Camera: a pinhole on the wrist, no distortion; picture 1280 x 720 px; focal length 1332.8 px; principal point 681.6 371.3 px. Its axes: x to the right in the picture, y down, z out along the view. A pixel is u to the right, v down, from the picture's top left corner.
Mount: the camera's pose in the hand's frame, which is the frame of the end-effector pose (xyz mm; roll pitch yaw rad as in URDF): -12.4 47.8 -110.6 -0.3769 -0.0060 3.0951
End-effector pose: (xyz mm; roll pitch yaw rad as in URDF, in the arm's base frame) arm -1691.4 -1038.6 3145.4 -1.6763 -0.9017 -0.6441
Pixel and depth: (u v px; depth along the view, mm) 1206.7 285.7 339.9
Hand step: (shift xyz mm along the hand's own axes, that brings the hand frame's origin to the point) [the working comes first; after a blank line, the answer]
In the camera's frame: 133.9 -21.8 339.9

-149.1 -50.8 214.3
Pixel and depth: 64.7 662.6 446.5
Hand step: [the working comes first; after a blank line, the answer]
In the camera's frame: -206.7 97.6 446.5

184.5 -216.7 267.4
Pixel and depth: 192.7 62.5 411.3
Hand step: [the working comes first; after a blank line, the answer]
In the camera's frame: -150.9 -95.3 411.3

137.9 -22.0 306.0
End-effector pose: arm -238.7 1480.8 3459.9 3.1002 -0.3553 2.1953
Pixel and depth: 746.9 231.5 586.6
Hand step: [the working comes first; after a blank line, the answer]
In the camera's frame: 28.7 -61.5 586.6

-45.1 -109.5 457.6
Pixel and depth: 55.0 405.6 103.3
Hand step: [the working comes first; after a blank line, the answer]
In the camera's frame: -48.6 2.7 103.3

34.8 5.1 -15.8
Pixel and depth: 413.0 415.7 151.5
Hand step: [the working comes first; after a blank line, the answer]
In the camera's frame: -30.5 5.0 151.5

16.1 -14.0 28.2
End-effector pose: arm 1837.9 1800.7 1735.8 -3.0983 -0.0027 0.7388
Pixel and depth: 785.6 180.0 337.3
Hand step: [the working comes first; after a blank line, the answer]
In the camera's frame: 26.3 -48.4 337.3

-40.4 -30.1 221.0
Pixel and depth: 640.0 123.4 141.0
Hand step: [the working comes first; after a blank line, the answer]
In the camera's frame: -4.4 -26.2 141.0

-8.4 20.1 30.1
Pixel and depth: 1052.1 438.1 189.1
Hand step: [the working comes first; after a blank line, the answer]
In the camera's frame: 52.6 9.5 189.1

-67.5 -28.1 62.1
